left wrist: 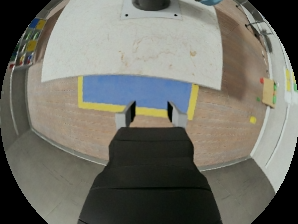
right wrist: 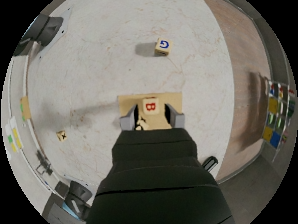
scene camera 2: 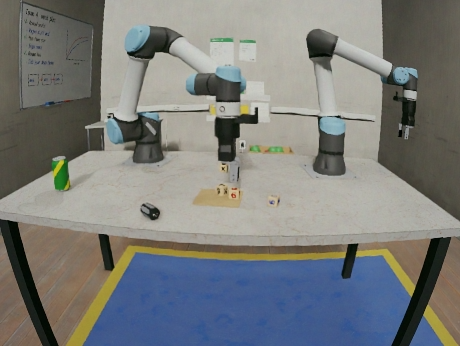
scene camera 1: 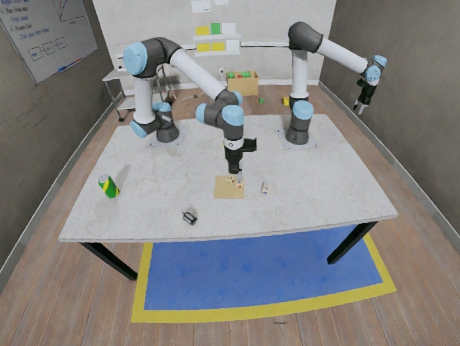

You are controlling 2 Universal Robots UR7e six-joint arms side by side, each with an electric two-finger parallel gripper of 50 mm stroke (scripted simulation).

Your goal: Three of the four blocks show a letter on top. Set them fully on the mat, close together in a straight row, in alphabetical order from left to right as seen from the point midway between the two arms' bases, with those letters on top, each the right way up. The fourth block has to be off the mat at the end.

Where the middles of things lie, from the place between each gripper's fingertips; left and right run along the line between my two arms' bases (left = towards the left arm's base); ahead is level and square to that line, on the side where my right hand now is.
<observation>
Right now my right hand [scene camera 2: 234,179] is 80 mm above the tan mat [right wrist: 158,121] and 50 mm to the left of it.
The tan mat lies 80 cm to the right of my left hand, 51 cm ahead of it and 18 cm below it.
</observation>
